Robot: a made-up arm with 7 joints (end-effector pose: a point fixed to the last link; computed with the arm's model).
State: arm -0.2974 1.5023 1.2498 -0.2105 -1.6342 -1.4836 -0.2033
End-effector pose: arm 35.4 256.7 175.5 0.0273 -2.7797 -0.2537
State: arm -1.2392 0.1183 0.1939 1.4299 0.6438 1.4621 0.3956
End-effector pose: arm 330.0 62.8 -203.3 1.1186 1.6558 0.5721
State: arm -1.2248 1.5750 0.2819 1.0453 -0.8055 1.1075 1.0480
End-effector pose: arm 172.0 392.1 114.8 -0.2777 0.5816 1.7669
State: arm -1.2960 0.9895 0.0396 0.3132 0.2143 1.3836 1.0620
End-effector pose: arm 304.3 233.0 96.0 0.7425 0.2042 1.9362
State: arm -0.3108 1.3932 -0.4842 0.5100 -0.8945 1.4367 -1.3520
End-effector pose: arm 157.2 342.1 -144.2 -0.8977 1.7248 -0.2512
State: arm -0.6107 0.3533 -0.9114 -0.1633 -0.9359 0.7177 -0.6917
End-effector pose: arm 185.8 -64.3 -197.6 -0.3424 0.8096 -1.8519
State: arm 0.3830 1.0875 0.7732 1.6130 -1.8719 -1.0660 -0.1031
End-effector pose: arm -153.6 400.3 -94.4 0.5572 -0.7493 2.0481
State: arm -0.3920 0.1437 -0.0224 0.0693 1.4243 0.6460 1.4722
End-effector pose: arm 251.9 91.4 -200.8 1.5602 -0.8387 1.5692
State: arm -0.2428 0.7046 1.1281 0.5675 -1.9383 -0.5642 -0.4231
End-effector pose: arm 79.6 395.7 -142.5 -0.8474 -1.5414 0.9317
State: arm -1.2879 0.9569 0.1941 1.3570 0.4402 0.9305 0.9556
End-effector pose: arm 298.9 327.1 -51.6 1.0091 0.9154 1.7691
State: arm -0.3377 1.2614 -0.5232 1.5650 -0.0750 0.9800 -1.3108
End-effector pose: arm 31.0 429.7 -111.5 -0.4690 2.0711 0.7429
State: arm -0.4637 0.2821 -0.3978 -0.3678 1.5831 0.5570 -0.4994
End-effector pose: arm 231.4 19.2 -115.9 1.6386 -0.0280 0.0569
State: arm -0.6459 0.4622 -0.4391 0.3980 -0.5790 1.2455 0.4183
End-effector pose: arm 266.6 83.8 -241.2 0.5414 1.3256 0.0529
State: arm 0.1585 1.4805 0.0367 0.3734 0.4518 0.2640 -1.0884
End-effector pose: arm 163.4 363.9 -84.1 1.2761 1.7723 -0.4753
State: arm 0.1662 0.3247 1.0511 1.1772 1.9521 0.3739 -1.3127
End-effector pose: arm -117.0 271.4 -321.1 -0.2310 2.7138 -0.5989
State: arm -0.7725 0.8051 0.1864 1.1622 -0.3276 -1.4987 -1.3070
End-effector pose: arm 258.2 291.8 -128.9 1.1147 -0.5088 -0.8175
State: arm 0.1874 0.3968 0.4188 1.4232 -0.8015 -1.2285 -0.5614
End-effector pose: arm -107.3 256.6 -308.8 0.2698 0.3605 0.6494
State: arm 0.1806 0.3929 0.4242 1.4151 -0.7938 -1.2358 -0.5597
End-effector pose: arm -103.6 255.9 -310.0 0.2712 0.3437 0.6443
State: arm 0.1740 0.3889 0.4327 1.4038 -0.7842 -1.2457 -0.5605
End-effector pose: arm -99.5 255.5 -311.0 0.2749 0.3222 0.6363
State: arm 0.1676 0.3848 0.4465 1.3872 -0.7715 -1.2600 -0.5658
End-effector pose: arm -94.7 255.5 -311.6 0.2828 0.2929 0.6235
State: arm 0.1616 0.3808 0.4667 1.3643 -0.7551 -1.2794 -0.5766
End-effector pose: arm -89.2 256.1 -311.6 0.2965 0.2546 0.6049
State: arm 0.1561 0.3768 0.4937 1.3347 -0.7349 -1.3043 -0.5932
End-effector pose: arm -83.1 257.4 -310.7 0.3174 0.2073 0.5805
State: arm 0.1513 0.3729 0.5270 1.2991 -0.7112 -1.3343 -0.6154
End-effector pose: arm -76.6 259.3 -308.9 0.3467 0.1528 0.5508
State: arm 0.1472 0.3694 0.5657 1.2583 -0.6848 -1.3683 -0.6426
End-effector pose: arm -70.0 261.9 -305.9 0.3851 0.0931 0.5167
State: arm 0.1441 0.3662 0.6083 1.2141 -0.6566 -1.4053 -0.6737
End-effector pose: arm -63.9 265.1 -301.8 0.4324 0.0319 0.4797
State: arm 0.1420 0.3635 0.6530 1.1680 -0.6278 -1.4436 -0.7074
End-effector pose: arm -58.4 268.6 -296.8 0.4875 -0.0276 0.4410
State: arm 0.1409 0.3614 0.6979 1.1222 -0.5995 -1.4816 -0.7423
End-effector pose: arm -53.8 272.3 -291.0 0.5480 -0.0821 0.4023
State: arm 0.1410 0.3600 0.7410 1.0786 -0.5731 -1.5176 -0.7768
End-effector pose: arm -50.5 275.9 -284.8 0.6109 -0.1289 0.3652
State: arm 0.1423 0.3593 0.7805 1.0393 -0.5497 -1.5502 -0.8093
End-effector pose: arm -48.3 279.3 -278.6 0.6723 -0.1664 0.3312
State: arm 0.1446 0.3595 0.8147 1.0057 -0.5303 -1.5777 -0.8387
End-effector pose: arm -47.3 282.3 -272.8 0.7284 -0.1940 0.3014
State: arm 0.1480 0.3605 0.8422 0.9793 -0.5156 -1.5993 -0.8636
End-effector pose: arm -47.2 284.9 -267.8 0.7754 -0.2118 0.2768
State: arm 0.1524 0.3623 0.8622 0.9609 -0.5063 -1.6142 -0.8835
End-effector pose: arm -47.9 287.0 -263.8 0.8108 -0.2206 0.2581
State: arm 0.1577 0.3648 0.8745 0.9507 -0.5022 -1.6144 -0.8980
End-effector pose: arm -49.3 288.9 -261.2 0.8265 -0.2174 0.2467
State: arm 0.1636 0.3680 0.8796 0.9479 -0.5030 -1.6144 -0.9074
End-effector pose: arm -51.2 290.1 -259.5 0.8350 -0.2111 0.2400
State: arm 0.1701 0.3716 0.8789 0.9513 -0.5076 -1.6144 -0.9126
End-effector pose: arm -53.5 290.9 -258.6 0.8375 -0.2023 0.2372
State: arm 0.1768 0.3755 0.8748 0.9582 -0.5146 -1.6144 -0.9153
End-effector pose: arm -56.1 291.4 -258.1 0.8366 -0.1922 0.2368
